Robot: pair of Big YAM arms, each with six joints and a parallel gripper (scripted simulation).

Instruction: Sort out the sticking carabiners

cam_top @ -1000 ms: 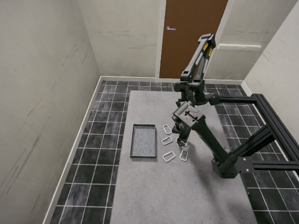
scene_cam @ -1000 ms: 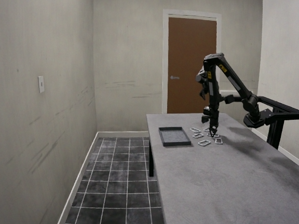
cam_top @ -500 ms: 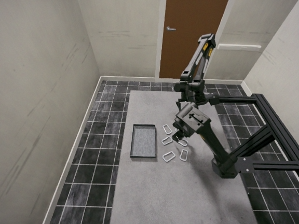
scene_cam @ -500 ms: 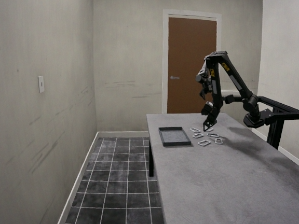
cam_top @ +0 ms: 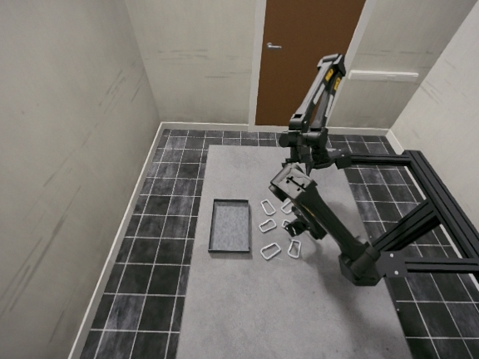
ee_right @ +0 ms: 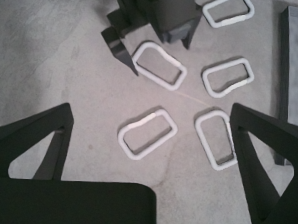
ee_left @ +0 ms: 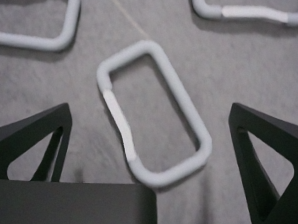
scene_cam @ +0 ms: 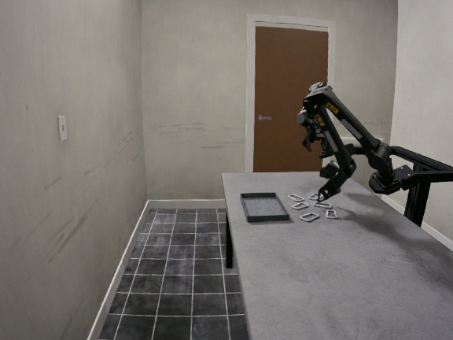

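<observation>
My left gripper is now 33 cm short of the grey tray, 3 cm to the left of it and 3 cm above it.
</observation>
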